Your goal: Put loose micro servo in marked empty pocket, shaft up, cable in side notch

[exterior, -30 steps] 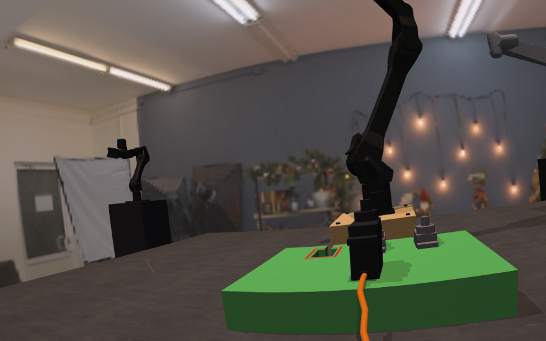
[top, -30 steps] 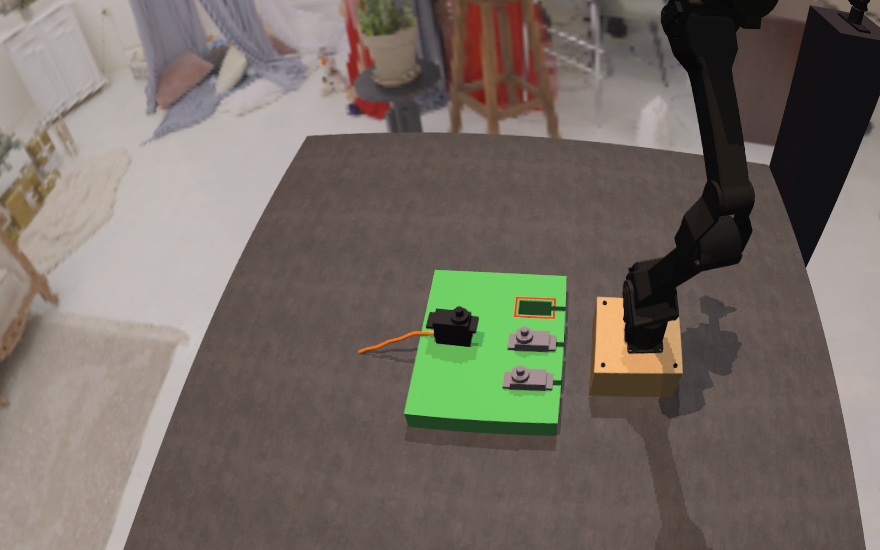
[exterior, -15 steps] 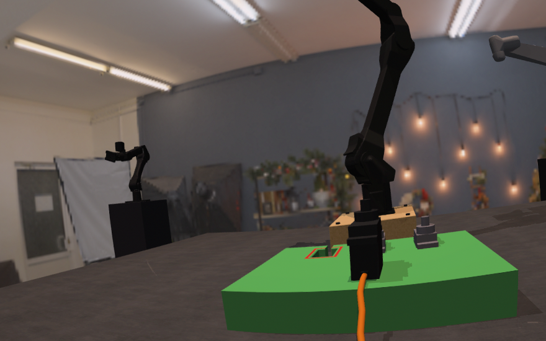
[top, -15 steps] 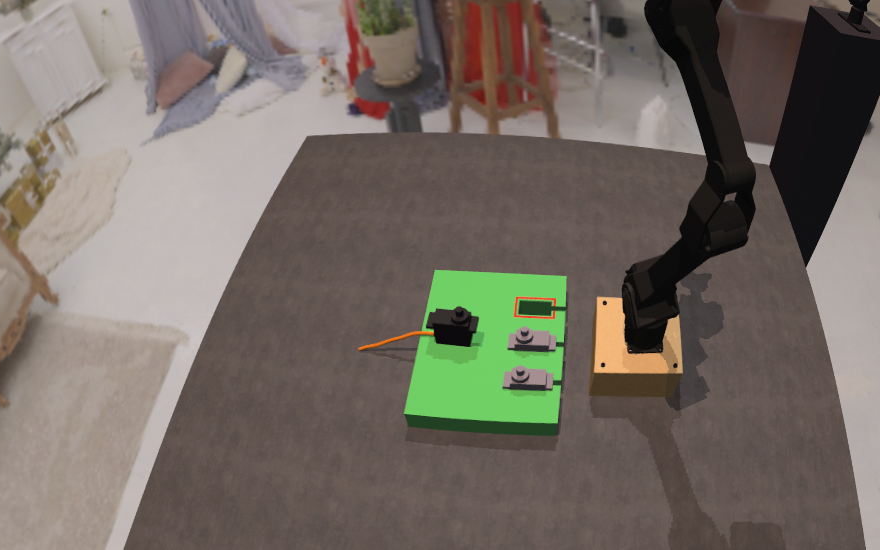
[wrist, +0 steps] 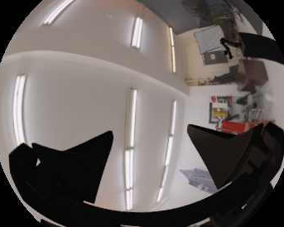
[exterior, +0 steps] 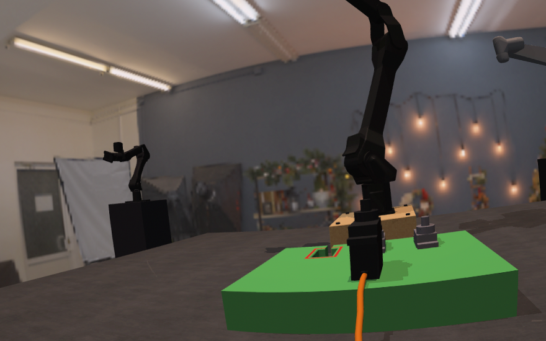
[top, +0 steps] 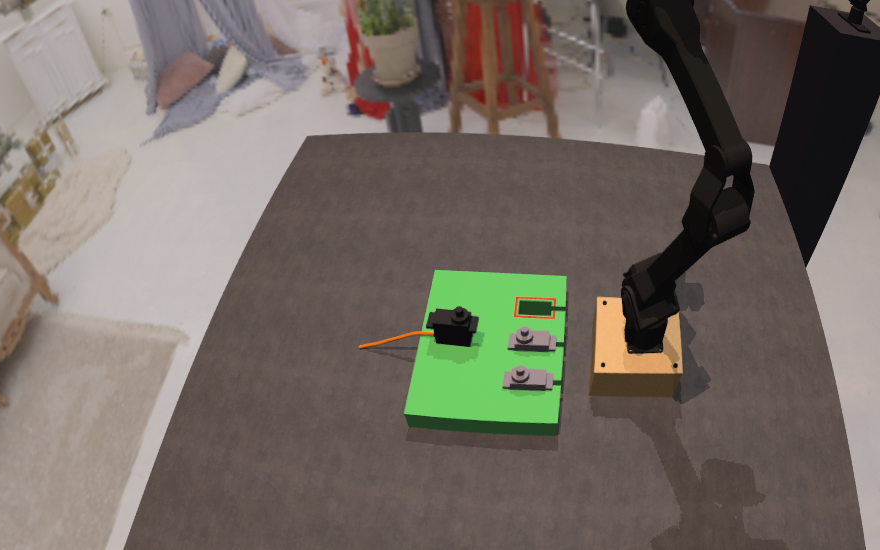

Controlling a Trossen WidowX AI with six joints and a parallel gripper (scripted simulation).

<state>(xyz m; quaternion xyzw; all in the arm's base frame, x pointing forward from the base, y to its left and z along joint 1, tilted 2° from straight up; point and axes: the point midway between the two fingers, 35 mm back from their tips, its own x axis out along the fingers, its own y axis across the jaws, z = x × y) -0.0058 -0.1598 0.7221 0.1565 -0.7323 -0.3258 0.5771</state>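
My gripper tip is 30 cm short of the green deck, 19 cm to the right of it and 80 cm above it.
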